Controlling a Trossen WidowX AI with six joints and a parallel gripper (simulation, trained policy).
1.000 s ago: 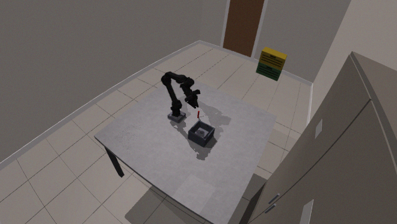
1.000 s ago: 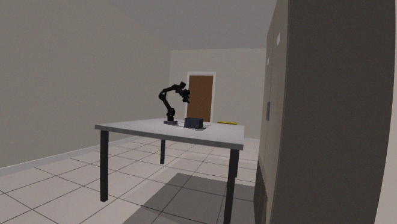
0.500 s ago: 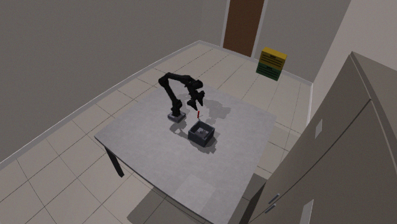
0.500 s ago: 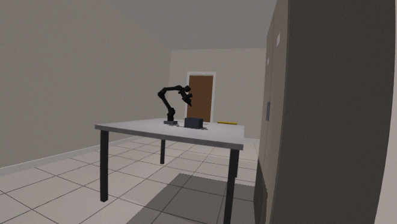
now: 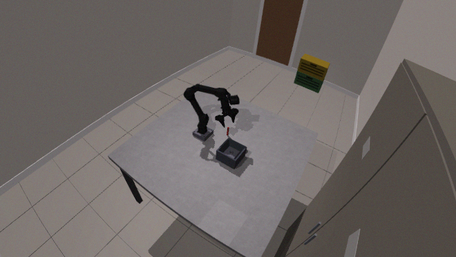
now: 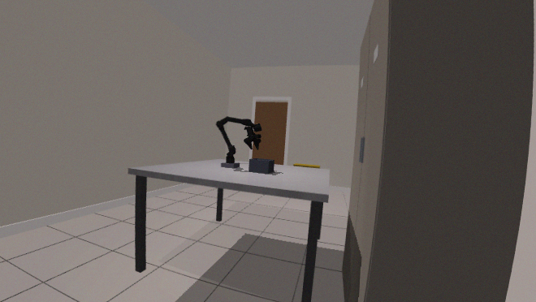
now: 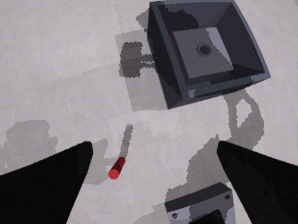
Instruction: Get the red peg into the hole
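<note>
My gripper tip is now 130 mm above the red peg, 60 mm to the right of it and 20 mm past it. From my gripper tip the other things lie so: dark box: 150 mm to the right, 140 mm below, 90 mm ahead.
</note>
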